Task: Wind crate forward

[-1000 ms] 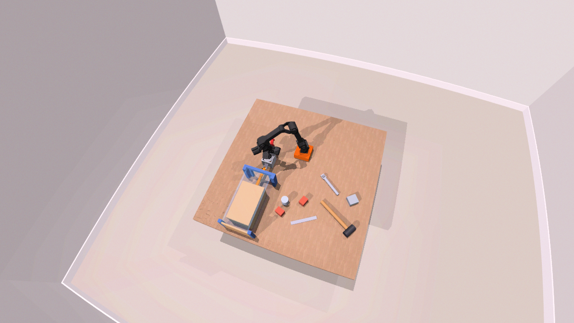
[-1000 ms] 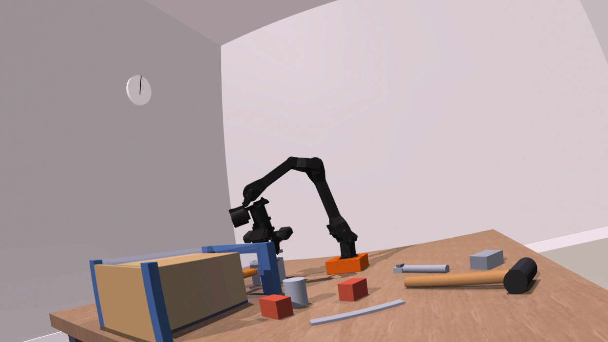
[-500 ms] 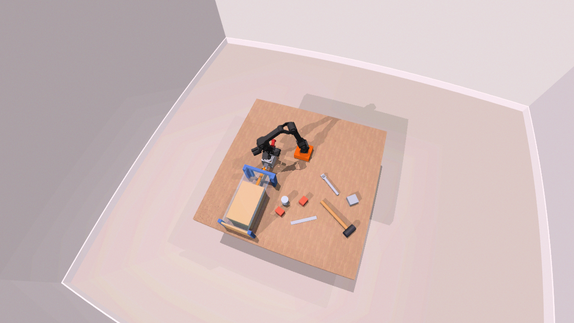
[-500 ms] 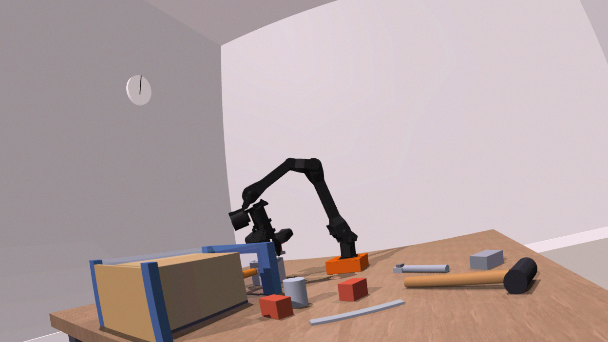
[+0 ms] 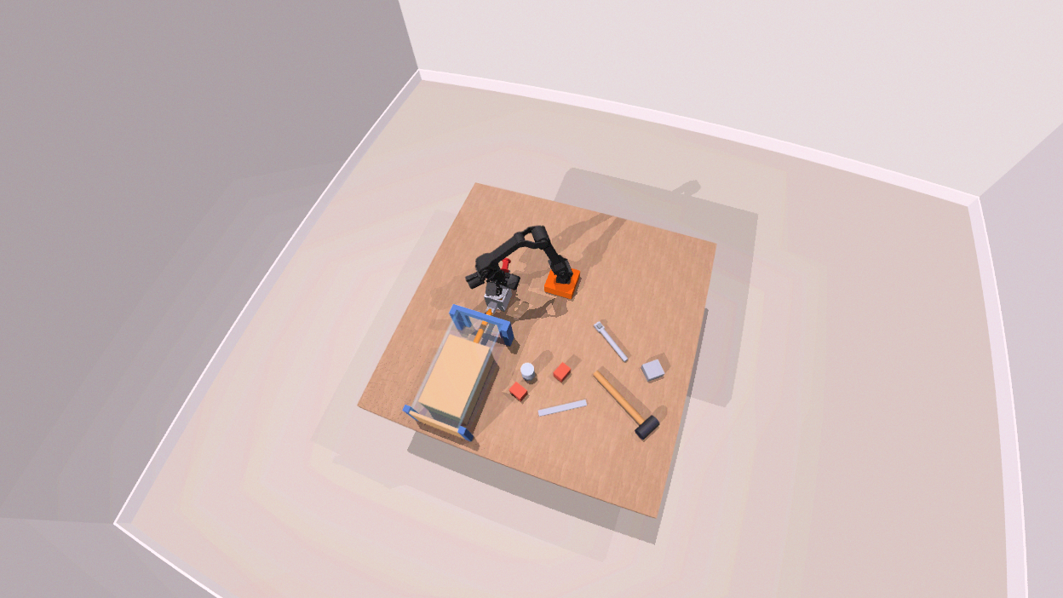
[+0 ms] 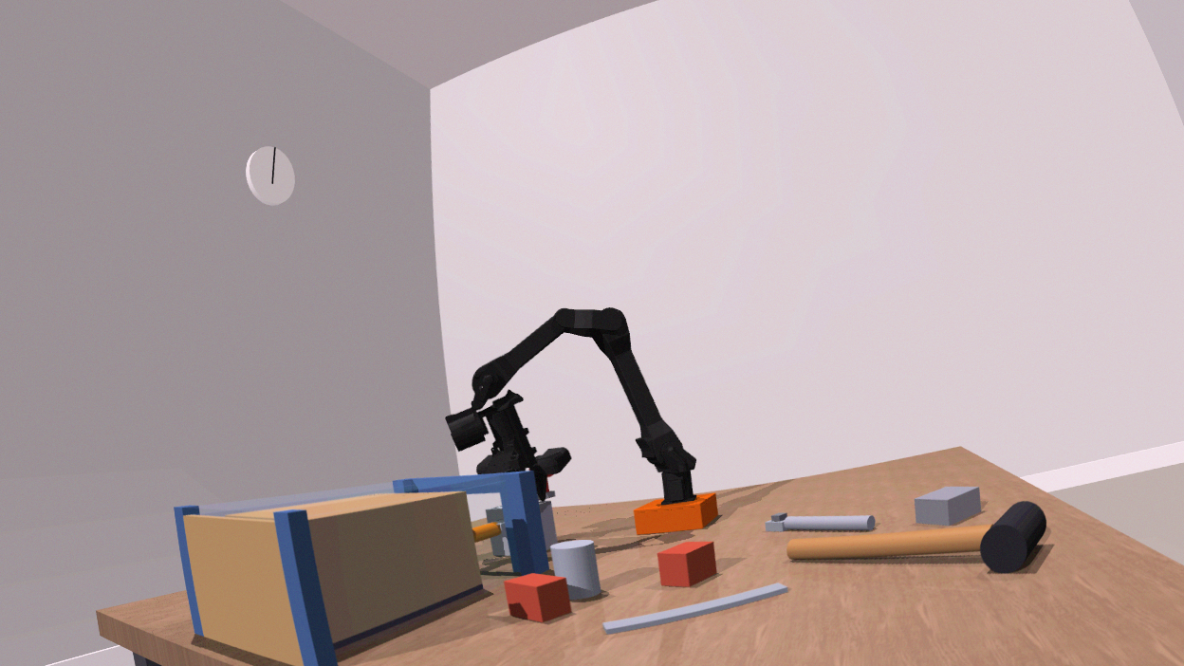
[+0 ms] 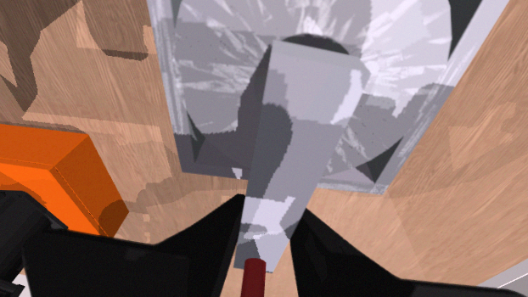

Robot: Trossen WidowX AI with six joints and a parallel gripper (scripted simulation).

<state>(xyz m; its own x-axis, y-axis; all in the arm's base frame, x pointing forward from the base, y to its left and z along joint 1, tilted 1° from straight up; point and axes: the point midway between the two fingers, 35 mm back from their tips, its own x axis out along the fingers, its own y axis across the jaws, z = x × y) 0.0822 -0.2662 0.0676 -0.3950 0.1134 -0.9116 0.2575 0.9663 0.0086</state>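
My gripper tip is now 5 cm below the red knob, 3 cm past it and 1 cm to the right of it. Round my gripper tip: grey winch handle (2 cm above); blue frame bar (22 cm ahead, 5 cm to the right, 2 cm above); grey winch (6 cm below, 5 cm ahead, 2 cm to the right).
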